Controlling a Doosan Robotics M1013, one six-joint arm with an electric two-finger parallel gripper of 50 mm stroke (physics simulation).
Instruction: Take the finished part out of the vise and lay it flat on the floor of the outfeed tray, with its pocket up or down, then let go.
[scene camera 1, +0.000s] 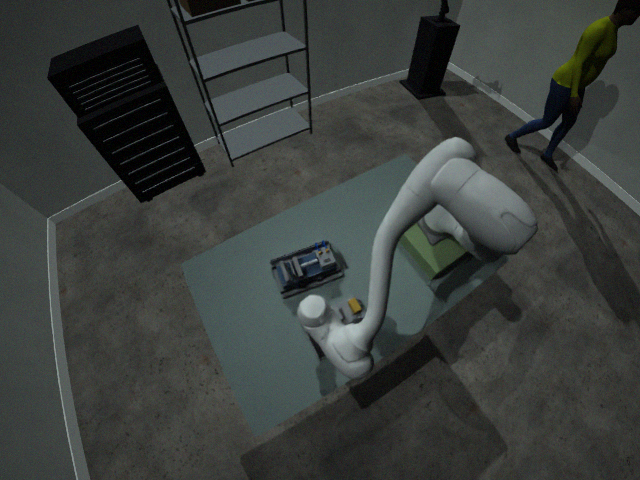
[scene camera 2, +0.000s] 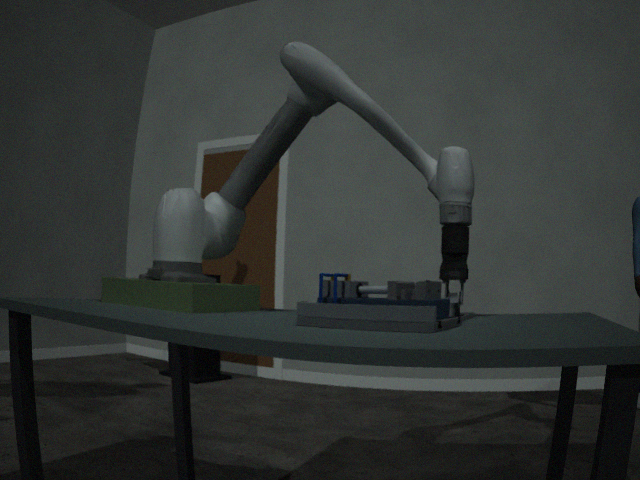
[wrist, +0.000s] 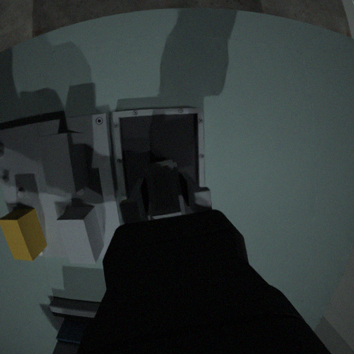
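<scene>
The finished part is a grey block between the fingers of my gripper, which is shut on it. In the wrist view it is over the dark floor of the outfeed tray, near the side closer to the gripper body. Its pocket and any contact with the tray floor cannot be made out. The outfeed tray has a pale rim with small screws. The arm mostly hides it in scene camera 1. The vise stands apart from the gripper, with a blue body and grey jaws.
Left of the tray in the wrist view is a grey plate with a grey block and a yellow block. The arm's green base block stands on the table. A person is near the far wall.
</scene>
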